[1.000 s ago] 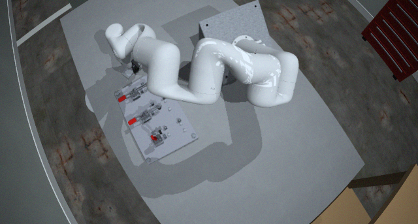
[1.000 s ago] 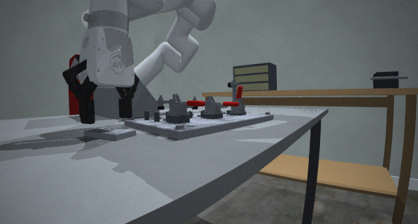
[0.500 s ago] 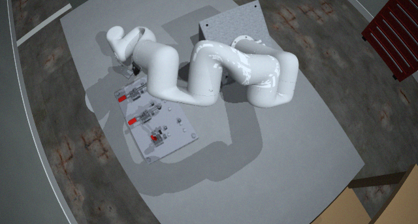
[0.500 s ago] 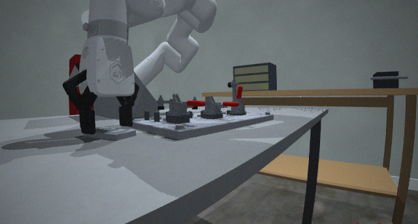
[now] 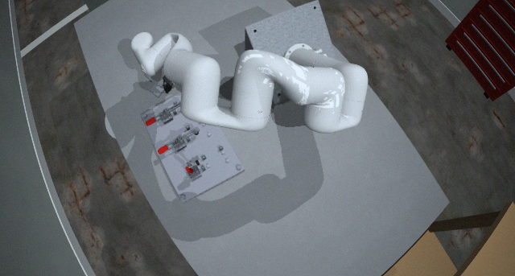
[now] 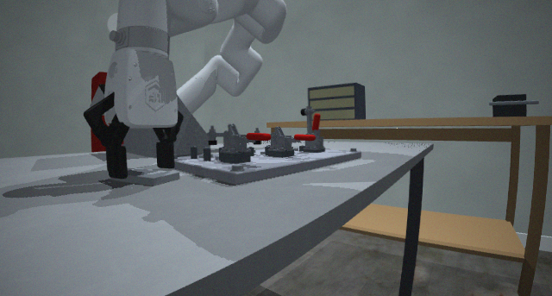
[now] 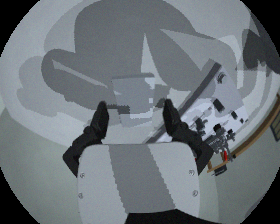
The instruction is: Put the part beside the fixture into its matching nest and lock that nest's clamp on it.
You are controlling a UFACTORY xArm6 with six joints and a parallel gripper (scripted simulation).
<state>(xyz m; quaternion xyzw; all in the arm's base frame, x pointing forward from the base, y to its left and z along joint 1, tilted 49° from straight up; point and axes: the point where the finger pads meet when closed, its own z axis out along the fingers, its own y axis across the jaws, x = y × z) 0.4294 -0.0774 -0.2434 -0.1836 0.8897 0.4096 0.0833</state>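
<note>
Now: the grey part 2 cm below my hand. The rest, counted from my hand: grey fixture plate 1 cm ahead, 25 cm to the left, 1 cm below.
</note>
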